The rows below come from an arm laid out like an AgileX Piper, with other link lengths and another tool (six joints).
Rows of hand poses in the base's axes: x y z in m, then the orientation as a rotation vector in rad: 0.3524 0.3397 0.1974 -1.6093 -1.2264 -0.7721; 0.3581 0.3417 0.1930 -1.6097 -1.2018 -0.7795; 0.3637 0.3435 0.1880 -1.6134 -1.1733 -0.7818; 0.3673 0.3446 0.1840 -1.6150 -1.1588 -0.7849; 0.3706 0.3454 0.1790 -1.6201 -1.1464 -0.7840; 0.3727 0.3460 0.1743 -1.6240 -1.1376 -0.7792; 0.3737 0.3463 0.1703 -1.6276 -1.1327 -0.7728; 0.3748 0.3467 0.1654 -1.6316 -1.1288 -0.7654; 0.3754 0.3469 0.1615 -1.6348 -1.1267 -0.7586; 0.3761 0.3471 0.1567 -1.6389 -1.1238 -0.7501; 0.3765 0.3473 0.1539 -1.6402 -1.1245 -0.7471; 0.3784 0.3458 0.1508 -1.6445 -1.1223 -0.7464
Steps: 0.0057 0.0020 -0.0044 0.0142 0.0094 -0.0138; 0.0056 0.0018 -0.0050 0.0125 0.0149 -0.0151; 0.0036 0.0011 -0.0040 0.0069 0.0063 -0.0085; 0.0033 0.0008 -0.0050 0.0024 0.0078 -0.0077; 0.0021 0.0006 -0.0047 0.0005 0.0083 -0.0036; 0.0010 0.0003 -0.0040 -0.0016 0.0071 -0.0010; 0.0011 0.0004 -0.0049 -0.0026 0.0072 -0.0004; 0.0006 0.0002 -0.0039 -0.0028 0.0058 0.0006; 0.0007 0.0002 -0.0048 -0.0035 0.0074 0.0005; 0.0004 0.0002 -0.0028 -0.0020 0.0016 0.0010; 0.0019 -0.0015 -0.0031 -0.0023 0.0017 -0.0030
